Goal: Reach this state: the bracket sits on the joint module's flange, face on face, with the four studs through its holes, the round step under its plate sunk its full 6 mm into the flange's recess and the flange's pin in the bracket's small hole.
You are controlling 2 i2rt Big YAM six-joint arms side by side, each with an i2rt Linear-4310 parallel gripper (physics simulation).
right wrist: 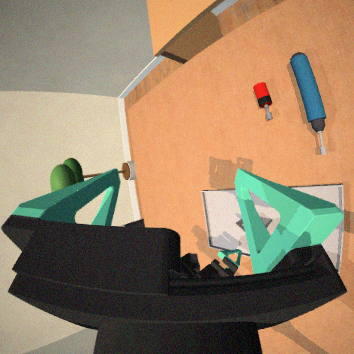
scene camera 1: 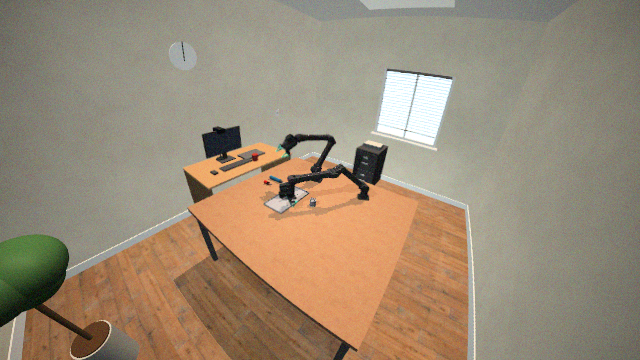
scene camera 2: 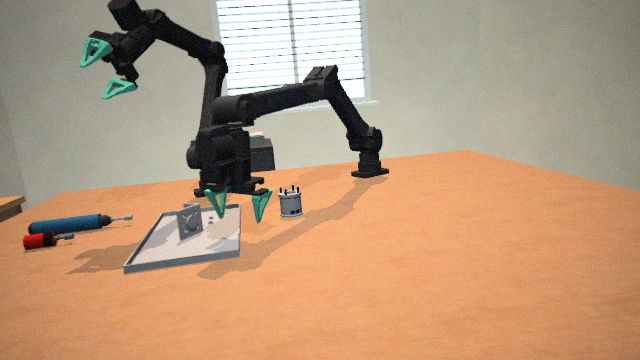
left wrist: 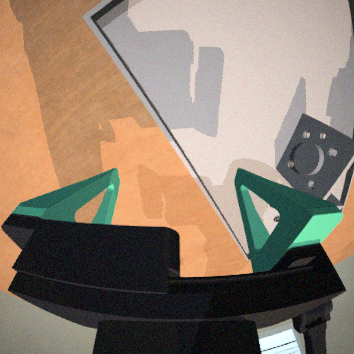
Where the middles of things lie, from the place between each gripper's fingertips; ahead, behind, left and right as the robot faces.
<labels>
My left gripper is now 7 cm past the grey bracket (scene camera 2: 192, 221) and 12 cm to the left of it. From my left hand the other things lie so: shallow tray (scene camera 2: 164, 243) (8 cm behind, 11 cm to the right, 4 cm below); then blue screwdriver (scene camera 2: 95, 221) (26 cm behind, 41 cm to the right, 2 cm below).
Now: right hand 360 mm above the blue screwdriver, 110 mm to the left of it and 80 mm past it. The rest, counted from my right hand: shallow tray: 370 mm below, 190 mm to the left, 100 mm ahead; grey bracket: 340 mm below, 190 mm to the left, 110 mm ahead.
</labels>
